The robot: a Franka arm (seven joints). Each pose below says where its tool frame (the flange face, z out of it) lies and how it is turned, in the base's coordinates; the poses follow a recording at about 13 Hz.
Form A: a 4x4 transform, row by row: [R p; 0 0 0 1], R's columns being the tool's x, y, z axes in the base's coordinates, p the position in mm. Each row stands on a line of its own.
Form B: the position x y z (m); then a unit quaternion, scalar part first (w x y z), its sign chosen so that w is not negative. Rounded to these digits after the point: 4 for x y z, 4 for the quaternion.
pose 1, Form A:
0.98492, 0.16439, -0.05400, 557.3
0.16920, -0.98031, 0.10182, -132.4
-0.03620, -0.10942, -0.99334, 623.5
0, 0, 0, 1
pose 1, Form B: 0.5573, -0.1324, 0.6235, 0.0531, -0.9948, -0.0838, 0.0227
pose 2, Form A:
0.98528, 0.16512, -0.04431, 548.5
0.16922, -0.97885, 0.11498, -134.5
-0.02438, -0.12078, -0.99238, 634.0
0, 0, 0, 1
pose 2, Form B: 0.5485, -0.1345, 0.6340, 0.0593, -0.9945, -0.0840, 0.0173
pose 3, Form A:
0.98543, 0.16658, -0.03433, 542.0
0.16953, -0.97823, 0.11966, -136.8
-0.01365, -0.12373, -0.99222, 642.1
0, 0, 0, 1
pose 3, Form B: 0.5420, -0.1368, 0.6421, 0.0612, -0.9945, -0.0845, 0.0121
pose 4, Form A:
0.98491, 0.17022, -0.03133, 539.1
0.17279, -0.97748, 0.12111, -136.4
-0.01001, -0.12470, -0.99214, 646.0
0, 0, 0, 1
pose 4, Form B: 0.5391, -0.1364, 0.6460, 0.0618, -0.9943, -0.0862, 0.0104
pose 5, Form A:
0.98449, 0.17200, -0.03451, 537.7
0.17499, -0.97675, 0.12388, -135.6
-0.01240, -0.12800, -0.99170, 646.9
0, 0, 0, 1
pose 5, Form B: 0.5377, -0.1356, 0.6469, 0.0633, -0.9941, -0.0873, 0.0118
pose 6, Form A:
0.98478, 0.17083, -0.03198, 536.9
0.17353, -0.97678, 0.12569, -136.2
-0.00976, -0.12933, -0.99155, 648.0
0, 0, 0, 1
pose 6, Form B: 0.5369, -0.1362, 0.6480, 0.0641, -0.9941, -0.0866, 0.0105
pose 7, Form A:
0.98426, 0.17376, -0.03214, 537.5
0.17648, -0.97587, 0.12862, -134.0
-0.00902, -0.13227, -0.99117, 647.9
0, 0, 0, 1
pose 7, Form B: 0.5375, -0.1340, 0.6479, 0.0656, -0.9939, -0.0881, 0.0104
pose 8, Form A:
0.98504, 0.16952, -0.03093, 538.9
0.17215, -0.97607, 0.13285, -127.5
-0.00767, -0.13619, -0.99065, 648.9
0, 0, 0, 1
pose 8, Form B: 0.5389, -0.1275, 0.6489, 0.0677, -0.9940, -0.0859, 0.0097
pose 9, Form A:
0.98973, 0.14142, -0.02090, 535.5
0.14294, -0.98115, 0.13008, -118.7
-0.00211, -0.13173, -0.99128, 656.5
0, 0, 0, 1
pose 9, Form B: 0.5355, -0.1187, 0.6565, 0.0658, -0.9953, -0.0714, 0.0058
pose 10, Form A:
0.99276, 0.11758, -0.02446, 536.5
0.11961, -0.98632, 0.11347, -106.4
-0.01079, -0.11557, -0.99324, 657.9
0, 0, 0, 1
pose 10, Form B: 0.5365, -0.1064, 0.6579, 0.0575, -0.9965, -0.0595, 0.0088
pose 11, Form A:
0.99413, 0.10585, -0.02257, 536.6
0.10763, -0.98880, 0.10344, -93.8
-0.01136, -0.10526, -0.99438, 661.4
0, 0, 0, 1
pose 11, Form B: 0.5366, -0.0938, 0.6614, 0.0523, -0.9972, -0.0535, 0.0085
